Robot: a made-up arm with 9 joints. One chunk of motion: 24 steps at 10 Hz.
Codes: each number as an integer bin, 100 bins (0 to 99) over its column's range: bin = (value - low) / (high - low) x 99, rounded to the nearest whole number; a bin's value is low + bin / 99 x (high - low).
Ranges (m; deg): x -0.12..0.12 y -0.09..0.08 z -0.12..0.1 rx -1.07..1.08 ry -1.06..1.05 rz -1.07..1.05
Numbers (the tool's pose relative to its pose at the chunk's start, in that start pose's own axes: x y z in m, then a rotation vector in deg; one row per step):
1: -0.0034 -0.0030 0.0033 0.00 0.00 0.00
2: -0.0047 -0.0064 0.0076 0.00 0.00 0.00
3: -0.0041 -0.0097 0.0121 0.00 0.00 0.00
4: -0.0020 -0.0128 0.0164 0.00 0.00 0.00
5: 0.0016 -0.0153 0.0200 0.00 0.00 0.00
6: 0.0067 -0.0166 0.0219 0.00 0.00 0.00
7: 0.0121 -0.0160 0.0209 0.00 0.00 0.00
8: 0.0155 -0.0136 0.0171 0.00 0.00 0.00
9: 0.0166 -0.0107 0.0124 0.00 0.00 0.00
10: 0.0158 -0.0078 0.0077 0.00 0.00 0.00
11: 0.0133 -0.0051 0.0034 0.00 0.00 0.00
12: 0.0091 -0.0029 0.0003 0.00 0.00 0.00
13: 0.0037 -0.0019 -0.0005 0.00 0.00 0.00
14: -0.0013 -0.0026 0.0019 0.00 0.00 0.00
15: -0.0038 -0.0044 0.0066 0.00 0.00 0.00
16: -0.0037 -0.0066 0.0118 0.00 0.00 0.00
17: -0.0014 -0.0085 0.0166 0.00 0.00 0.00
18: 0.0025 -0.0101 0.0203 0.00 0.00 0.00
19: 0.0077 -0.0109 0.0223 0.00 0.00 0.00
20: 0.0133 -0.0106 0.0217 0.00 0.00 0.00
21: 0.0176 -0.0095 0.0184 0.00 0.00 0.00
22: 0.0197 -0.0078 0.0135 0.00 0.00 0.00
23: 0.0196 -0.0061 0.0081 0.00 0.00 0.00
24: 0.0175 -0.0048 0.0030 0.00 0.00 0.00
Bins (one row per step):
1: 48 51 55 49 50 50
2: 48 49 57 49 50 50
3: 48 47 59 49 50 50
4: 49 45 61 49 50 50
5: 50 44 63 49 50 50
6: 52 43 64 49 50 50
7: 54 43 63 49 50 50
8: 56 44 62 49 50 50
9: 56 46 60 49 50 50
10: 56 48 57 49 50 50
11: 55 49 56 49 50 50
12: 53 51 54 49 50 50
13: 51 51 54 49 50 50
14: 49 51 55 49 50 50
15: 48 50 57 49 50 50
16: 48 49 59 49 50 50
17: 49 47 61 49 50 50
18: 51 47 63 49 50 50
19: 53 46 64 49 50 50
20: 55 46 64 49 50 50
21: 57 47 62 49 50 50
22: 58 48 60 49 50 50
23: 58 49 58 49 50 50
24: 57 50 55 49 50 50

